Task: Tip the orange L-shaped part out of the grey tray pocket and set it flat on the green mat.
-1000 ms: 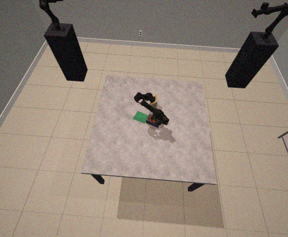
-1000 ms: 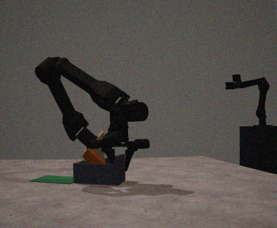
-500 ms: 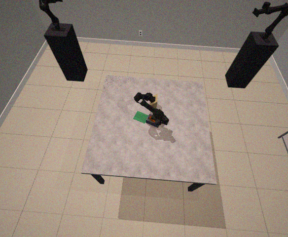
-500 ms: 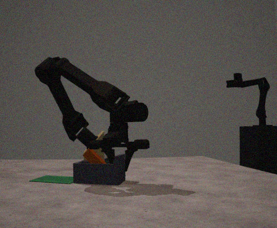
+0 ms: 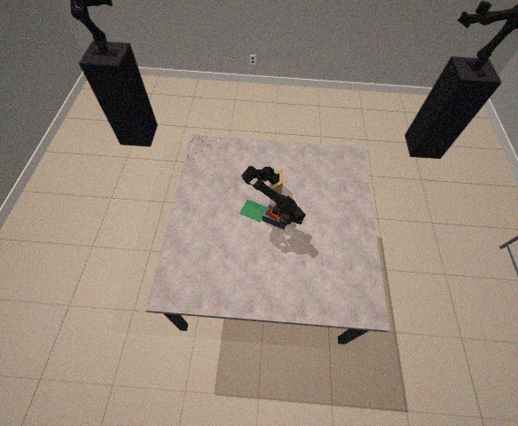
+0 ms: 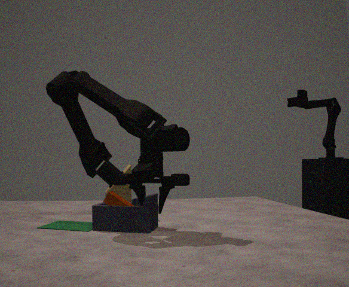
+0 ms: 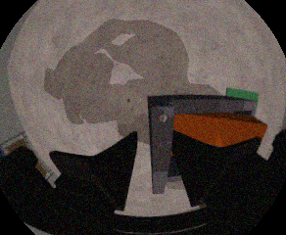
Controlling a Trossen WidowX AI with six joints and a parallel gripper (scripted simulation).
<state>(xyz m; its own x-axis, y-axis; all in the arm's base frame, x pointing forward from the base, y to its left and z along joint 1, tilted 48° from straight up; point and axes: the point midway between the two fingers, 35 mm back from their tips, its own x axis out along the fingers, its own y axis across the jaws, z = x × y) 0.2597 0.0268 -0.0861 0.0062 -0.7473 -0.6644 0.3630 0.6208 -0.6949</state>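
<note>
The orange L-shaped part lies 50 mm to the right of my gripper tip and 30 mm behind it. The rest, counted from my gripper tip: green mat: 210 mm to the right, 90 mm behind, 60 mm below.
</note>
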